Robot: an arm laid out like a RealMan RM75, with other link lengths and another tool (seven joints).
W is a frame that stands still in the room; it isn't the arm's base.
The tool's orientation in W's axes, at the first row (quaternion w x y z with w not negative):
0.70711, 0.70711, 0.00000, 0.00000
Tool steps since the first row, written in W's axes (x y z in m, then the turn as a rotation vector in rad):
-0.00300, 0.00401, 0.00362, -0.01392, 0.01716, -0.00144
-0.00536, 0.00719, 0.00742, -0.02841, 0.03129, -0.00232
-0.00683, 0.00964, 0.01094, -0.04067, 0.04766, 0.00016
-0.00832, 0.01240, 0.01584, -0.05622, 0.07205, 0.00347
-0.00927, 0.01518, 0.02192, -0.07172, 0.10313, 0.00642
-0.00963, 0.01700, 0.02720, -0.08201, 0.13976, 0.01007
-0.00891, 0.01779, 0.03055, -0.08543, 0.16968, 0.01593
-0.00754, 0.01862, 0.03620, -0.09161, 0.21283, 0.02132
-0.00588, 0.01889, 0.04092, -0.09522, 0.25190, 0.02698
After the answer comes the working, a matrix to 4 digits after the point.
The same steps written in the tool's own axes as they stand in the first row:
-0.00300, 0.00362, -0.00401, -0.01392, -0.00144, -0.01716
-0.00536, 0.00742, -0.00719, -0.02841, -0.00232, -0.03129
-0.00683, 0.01094, -0.00964, -0.04067, 0.00016, -0.04766
-0.00832, 0.01584, -0.01240, -0.05622, 0.00347, -0.07205
-0.00927, 0.02192, -0.01518, -0.07172, 0.00642, -0.10313
-0.00963, 0.02720, -0.01700, -0.08201, 0.01007, -0.13976
-0.00891, 0.03055, -0.01779, -0.08543, 0.01593, -0.16968
-0.00754, 0.03620, -0.01862, -0.09161, 0.02132, -0.21283
-0.00588, 0.04092, -0.01889, -0.09522, 0.02698, -0.25190

The tool's axes in the first row as the columns of a matrix, in W's axes (rounded; the answer above uses it unrounded):
1.0000, 0.0000, 0.0000
0.0000, 0.0000, -1.0000
0.0000, 1.0000, 0.0000

